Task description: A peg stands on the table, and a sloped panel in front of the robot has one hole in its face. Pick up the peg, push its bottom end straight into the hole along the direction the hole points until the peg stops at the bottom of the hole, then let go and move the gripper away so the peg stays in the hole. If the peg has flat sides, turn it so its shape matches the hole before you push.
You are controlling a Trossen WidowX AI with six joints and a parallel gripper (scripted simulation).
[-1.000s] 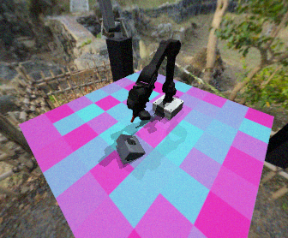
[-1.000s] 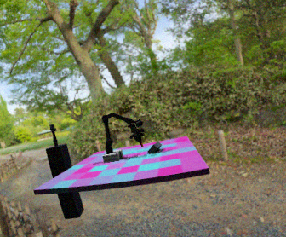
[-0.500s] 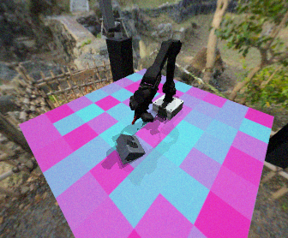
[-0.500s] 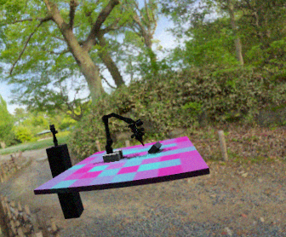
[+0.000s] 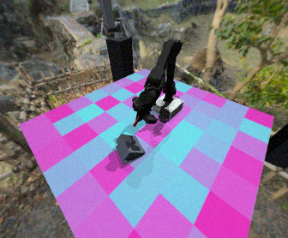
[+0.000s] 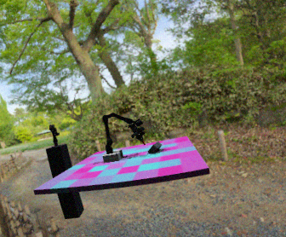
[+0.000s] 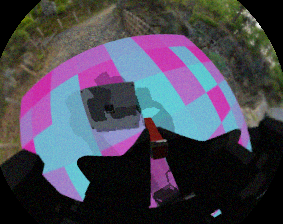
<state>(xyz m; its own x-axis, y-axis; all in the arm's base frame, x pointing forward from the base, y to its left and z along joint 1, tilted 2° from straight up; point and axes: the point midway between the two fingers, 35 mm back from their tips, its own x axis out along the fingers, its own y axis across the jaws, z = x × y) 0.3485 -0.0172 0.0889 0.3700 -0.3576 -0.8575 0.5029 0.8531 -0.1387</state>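
Now: gripper tip 110 mm short of the dark grey sloped panel, 100 mm above it and 30 mm to the right of it. From my gripper tip the other things lie so: red peg 10 mm to the left, 10 mm behind, 10 mm above.
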